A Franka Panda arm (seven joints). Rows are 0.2 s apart.
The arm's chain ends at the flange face. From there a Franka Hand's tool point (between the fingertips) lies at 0.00 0.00 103.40 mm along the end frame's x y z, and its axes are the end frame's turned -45 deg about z.
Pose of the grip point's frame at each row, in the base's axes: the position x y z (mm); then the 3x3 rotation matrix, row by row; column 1 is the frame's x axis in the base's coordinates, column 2 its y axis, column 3 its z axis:
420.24 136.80 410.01; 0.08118 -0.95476 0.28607; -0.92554 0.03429 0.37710; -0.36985 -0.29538 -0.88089
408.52 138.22 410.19; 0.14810 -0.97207 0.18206; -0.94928 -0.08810 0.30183; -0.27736 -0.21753 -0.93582
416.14 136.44 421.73; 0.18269 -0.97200 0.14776; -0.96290 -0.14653 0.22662; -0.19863 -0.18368 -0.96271
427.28 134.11 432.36; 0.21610 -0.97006 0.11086; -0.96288 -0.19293 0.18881; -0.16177 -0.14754 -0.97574
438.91 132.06 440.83; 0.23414 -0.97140 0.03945; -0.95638 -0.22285 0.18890; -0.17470 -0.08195 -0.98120
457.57 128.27 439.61; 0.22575 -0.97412 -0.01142; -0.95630 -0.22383 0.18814; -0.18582 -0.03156 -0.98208
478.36 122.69 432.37; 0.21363 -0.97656 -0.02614; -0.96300 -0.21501 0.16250; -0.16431 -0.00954 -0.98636
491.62 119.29 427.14; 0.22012 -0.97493 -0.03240; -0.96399 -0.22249 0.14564; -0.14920 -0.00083 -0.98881
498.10 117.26 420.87; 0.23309 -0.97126 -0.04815; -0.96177 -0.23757 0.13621; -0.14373 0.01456 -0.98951
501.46 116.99 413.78; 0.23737 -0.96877 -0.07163; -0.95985 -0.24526 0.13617; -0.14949 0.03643 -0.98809
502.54 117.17 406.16; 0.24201 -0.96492 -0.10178; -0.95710 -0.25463 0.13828; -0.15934 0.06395 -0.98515
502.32 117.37 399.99; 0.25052 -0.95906 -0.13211; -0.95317 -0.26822 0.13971; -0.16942 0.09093 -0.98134
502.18 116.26 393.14; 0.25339 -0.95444 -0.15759; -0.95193 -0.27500 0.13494; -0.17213 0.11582 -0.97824
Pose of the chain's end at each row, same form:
390.66 97.81 501.09; -0.61771 -0.73252 0.28607; -0.63021 0.67870 0.37710; -0.47039 0.05266 -0.88089
389.69 107.01 506.95; -0.58263 -0.79208 0.18206; -0.73354 0.60895 0.30183; -0.34994 0.04231 -0.93582
400.86 113.01 521.27; -0.55813 -0.81649 0.14776; -0.78449 0.57726 0.22662; -0.27033 0.01057 -0.96271
415.82 114.59 533.25; -0.53313 -0.83874 0.11086; -0.81728 0.54444 0.18881; -0.21872 0.01006 -0.97574
434.83 112.53 542.29; -0.52132 -0.85245 0.03945; -0.83384 0.51868 0.18890; -0.18148 0.06558 -0.98120
458.75 108.82 541.16; -0.52918 -0.84844 -0.01142; -0.83448 0.51793 0.18814; -0.15371 0.10908 -0.98208
481.06 105.89 534.36; -0.53947 -0.84159 -0.02614; -0.83298 0.52891 0.16250; -0.12293 0.10944 -0.98636
494.97 104.23 529.38; -0.53373 -0.84503 -0.03240; -0.83897 0.52432 0.14564; -0.10609 0.10491 -0.98881
503.08 103.18 523.19; -0.52197 -0.85160 -0.04815; -0.84806 0.51209 0.13621; -0.09134 0.11193 -0.98951
508.87 102.91 515.95; -0.51718 -0.85287 -0.07163; -0.85214 0.50529 0.13617; -0.07995 0.13147 -0.98809
513.06 102.87 508.02; -0.51117 -0.85343 -0.10178; -0.85682 0.49672 0.13828; -0.06745 0.15789 -0.98515
515.98 102.92 501.46; -0.50101 -0.85530 -0.13211; -0.86365 0.48433 0.13971; -0.05550 0.18410 -0.98134
518.47 102.31 494.29; -0.49572 -0.85406 -0.15759; -0.86757 0.47866 0.13494; -0.03982 0.20361 -0.97824

